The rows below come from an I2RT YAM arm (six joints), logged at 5 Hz.
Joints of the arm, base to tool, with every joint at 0 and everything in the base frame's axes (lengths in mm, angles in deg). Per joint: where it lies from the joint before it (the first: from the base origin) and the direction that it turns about. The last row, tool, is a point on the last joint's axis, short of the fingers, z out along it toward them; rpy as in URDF.
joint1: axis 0 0 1 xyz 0.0 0.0 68.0
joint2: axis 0 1 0 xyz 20.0 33.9 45.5
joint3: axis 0 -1 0 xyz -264.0 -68.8 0.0
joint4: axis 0 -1 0 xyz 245.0 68.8 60.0
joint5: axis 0 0 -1 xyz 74.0 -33.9 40.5
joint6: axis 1 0 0 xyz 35.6 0.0 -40.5
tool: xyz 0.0 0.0 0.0 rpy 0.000 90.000 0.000
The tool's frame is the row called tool.
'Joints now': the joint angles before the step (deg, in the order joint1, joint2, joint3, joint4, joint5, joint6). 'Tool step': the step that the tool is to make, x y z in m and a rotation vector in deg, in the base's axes. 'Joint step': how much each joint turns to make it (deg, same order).
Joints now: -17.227 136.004 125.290 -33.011 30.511 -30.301
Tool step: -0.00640 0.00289 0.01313 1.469 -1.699 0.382
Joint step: 0.001 -2.354 -1.194 -0.612 -1.588 1.292
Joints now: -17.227 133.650 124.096 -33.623 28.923 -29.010
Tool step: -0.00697 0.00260 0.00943 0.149 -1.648 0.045
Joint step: 0.019 -2.690 -2.819 1.414 -0.445 0.510
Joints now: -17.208 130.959 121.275 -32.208 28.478 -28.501
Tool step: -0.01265 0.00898 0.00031 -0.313 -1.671 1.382
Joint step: 0.496 -4.989 -8.741 5.676 -0.792 -0.497
